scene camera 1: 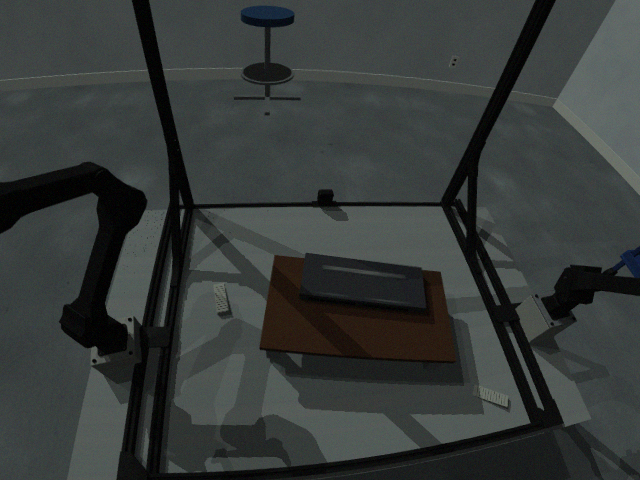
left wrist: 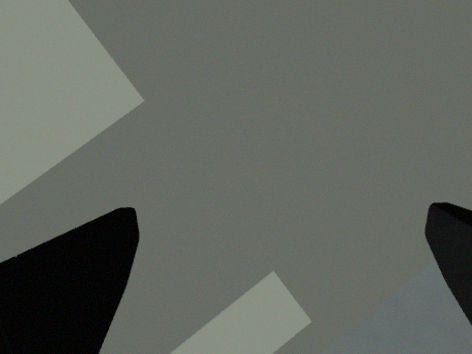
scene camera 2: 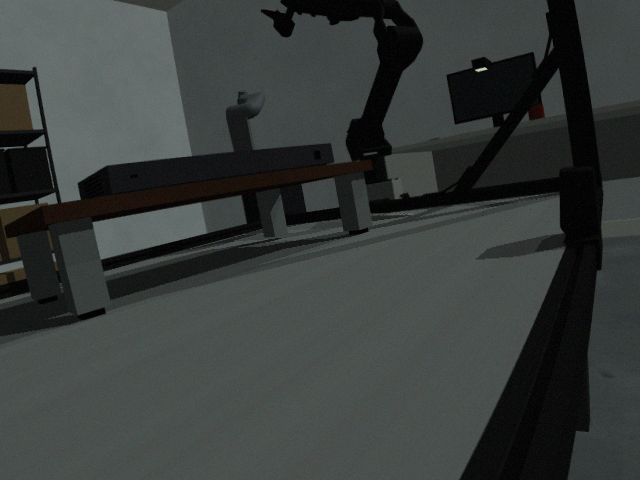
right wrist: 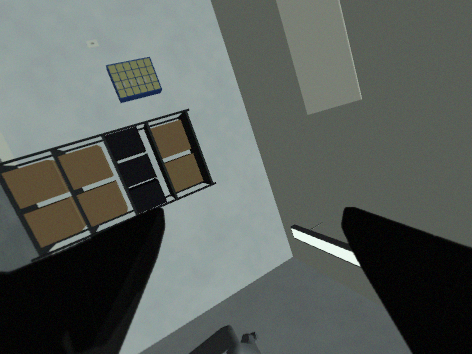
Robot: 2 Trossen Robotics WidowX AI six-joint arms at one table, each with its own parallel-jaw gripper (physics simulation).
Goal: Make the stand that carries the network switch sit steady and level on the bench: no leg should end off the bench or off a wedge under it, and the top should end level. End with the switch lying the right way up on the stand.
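Frame: origin at the left arm's base, x back, y right, z up, level; centimetres.
Seen in the pictures: left gripper, fingertip midpoint: (left wrist: 278,220); right gripper, fingertip midpoint: (right wrist: 254,216); left arm's base, origin of the base link: (scene camera 1: 555,307); right arm's base, origin of the base link: (scene camera 1: 112,339) (scene camera 2: 376,183).
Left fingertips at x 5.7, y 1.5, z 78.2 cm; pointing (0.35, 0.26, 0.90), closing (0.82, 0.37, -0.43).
Note:
Offsets run from my left fingertips to a thing's top centre. Level surfaces: height alone.
A brown-topped stand (scene camera 1: 347,333) (scene camera 2: 223,188) stands mid-bench on pale legs @(dx -73.9, dy +21.0, dz -80.7 cm) (scene camera 2: 353,202). The dark network switch @(dx -56.2, dy +12.9, dz -76.4 cm) (scene camera 1: 363,283) (scene camera 2: 209,169) lies flat on its back half, right way up. I cannot tell whether every leg touches the bench @(dz -89.2 cm) (scene camera 1: 366,429) (scene camera 2: 318,357). One white ribbed wedge @(dx -90.2, dy +18.8, dz -88.0 cm) (scene camera 1: 222,299) lies left of the stand. Another wedge @(dx -28.3, dy -16.7, dz -88.0 cm) (scene camera 1: 493,396) lies near the front right corner. My right gripper (scene camera 2: 277,16) (right wrist: 253,212) is open and empty, raised high and facing the ceiling. My left gripper is open; only one finger (left wrist: 94,274) shows, against the ceiling.
Black frame posts (scene camera 1: 170,143) and rails edge the bench. A small black camera (scene camera 1: 325,196) sits on the back rail. The right arm (scene camera 1: 104,267) stands at the left edge, the left arm's base (scene camera 1: 549,300) at the right edge. A stool (scene camera 1: 267,16) stands on the floor behind.

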